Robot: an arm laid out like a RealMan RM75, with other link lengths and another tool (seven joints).
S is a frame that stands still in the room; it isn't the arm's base.
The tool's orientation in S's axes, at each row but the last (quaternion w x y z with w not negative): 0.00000, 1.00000, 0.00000, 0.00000; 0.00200, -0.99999, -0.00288, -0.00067; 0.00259, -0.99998, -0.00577, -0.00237; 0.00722, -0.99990, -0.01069, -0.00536; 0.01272, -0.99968, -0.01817, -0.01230
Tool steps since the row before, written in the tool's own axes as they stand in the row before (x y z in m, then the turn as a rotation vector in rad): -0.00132, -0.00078, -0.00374, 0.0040, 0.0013, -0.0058; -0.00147, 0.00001, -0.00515, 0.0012, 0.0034, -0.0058; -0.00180, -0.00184, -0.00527, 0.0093, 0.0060, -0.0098; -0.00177, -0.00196, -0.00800, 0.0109, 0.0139, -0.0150; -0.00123, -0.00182, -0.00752, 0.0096, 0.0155, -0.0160
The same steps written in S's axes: -0.00132, 0.00078, 0.00374, 0.0040, -0.0013, 0.0058; -0.00148, -0.00004, 0.00515, 0.0012, -0.0034, 0.0058; -0.00185, 0.00179, 0.00527, 0.0093, -0.0059, 0.0098; -0.00190, 0.00181, 0.00801, 0.0110, -0.0139, 0.0149; -0.00148, 0.00158, 0.00753, 0.0098, -0.0156, 0.0158
